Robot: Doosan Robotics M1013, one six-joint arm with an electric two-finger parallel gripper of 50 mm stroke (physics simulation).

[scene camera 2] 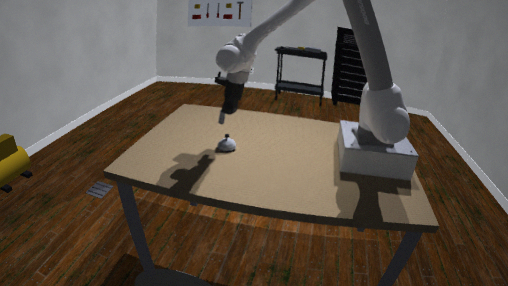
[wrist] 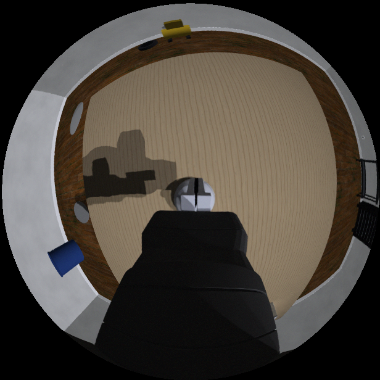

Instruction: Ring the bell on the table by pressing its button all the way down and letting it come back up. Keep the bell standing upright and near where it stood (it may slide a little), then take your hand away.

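Pixels of known places: gripper, fingertip midpoint: (scene camera 2: pixel 220 123); arm's base, origin of the base link: (scene camera 2: pixel 372 138).
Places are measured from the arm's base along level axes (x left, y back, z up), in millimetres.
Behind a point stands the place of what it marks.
A silver-white domed bell (scene camera 2: pixel 227 145) @(x 47, y -647, z -82 mm) (wrist: pixel 178 198) with a small dark button on top stands upright on the tan table, left of the table's middle in the scene view. My gripper (scene camera 2: pixel 221 121) @(x -8, y -689, z -6 mm) (wrist: pixel 196 185) is shut and empty. In the scene view its fingertips are above the bell and a little to the left of the button, with a visible gap between them. In the wrist view the fingers overlap the bell and hide its button and much of its dome.
The tan table (scene camera 2: pixel 280 165) @(x 117, y -414, z -113 mm) (wrist: pixel 240 110) bears the arm's white base block (scene camera 2: pixel 377 162) @(x 141, y 1, z -46 mm) at its right. The arm's shadow falls in front of the bell. A black cart (scene camera 2: pixel 301 90) and a dark cabinet stand behind. A blue bin (wrist: pixel 66 258) stands on the floor.
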